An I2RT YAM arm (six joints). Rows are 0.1 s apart.
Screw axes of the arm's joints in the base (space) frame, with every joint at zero. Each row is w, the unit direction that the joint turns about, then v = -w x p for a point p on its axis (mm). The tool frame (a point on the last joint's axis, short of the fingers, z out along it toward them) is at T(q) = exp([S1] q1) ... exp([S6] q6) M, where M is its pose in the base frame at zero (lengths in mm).
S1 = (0, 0, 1, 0.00, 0.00, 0.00)
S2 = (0, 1, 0, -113.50, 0.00, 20.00)
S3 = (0, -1, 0, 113.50, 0.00, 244.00)
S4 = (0, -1, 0, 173.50, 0.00, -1.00)
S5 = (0, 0, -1, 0.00, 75.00, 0.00)
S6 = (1, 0, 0, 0.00, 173.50, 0.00)
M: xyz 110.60 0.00 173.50 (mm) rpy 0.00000 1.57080 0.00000 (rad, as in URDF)
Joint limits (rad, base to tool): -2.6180..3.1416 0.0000..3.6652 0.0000..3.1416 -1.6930..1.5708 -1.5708..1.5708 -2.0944..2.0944
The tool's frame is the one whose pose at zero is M.
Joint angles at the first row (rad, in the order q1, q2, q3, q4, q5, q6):
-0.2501 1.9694 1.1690 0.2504 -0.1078 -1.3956
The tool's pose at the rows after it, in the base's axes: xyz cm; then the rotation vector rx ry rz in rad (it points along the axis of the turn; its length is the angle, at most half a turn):
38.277, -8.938, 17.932, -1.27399, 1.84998, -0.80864
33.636, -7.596, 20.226, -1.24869, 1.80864, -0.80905
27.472, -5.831, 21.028, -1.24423, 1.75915, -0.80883
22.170, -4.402, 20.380, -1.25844, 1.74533, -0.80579
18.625, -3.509, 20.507, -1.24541, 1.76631, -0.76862
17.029, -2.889, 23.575, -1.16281, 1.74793, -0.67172
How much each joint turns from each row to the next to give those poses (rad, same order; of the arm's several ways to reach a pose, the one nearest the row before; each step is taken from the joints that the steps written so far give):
0.0103 -0.1484 -0.1369 -0.0248 -0.0068 0.0129
0.0039 -0.2179 -0.1675 -0.0095 -0.0199 0.0161
0.0068 -0.2750 -0.2212 -0.0176 -0.0232 0.0015
0.0076 -0.2544 -0.1786 -0.0743 -0.0046 -0.0077
0.0035 -0.2129 -0.0683 -0.1629 -0.0076 0.0272
0.0023 -0.1286 0.0771 -0.1766 -0.0634 0.0988

